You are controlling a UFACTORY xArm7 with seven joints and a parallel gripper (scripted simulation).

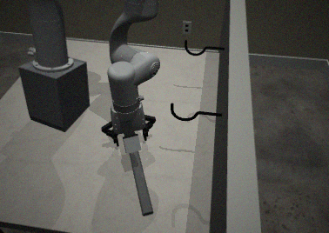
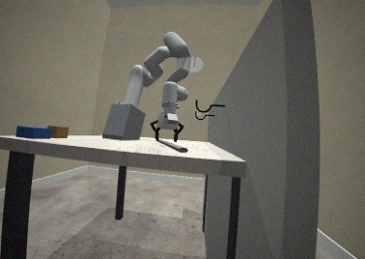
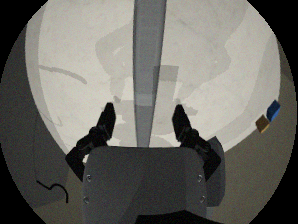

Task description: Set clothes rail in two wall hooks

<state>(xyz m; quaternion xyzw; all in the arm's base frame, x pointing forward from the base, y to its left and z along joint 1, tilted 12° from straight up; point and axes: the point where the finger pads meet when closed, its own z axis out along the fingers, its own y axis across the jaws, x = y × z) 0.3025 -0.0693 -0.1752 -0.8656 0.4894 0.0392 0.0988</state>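
My gripper is now 2 cm above the clothes rail. Round my hand: wall panel (28 cm ahead, 17 cm to the left, 24 cm below); brown block (43 cm behind, 21 cm to the right); blue block (43 cm behind, 29 cm to the right, 1 cm below).
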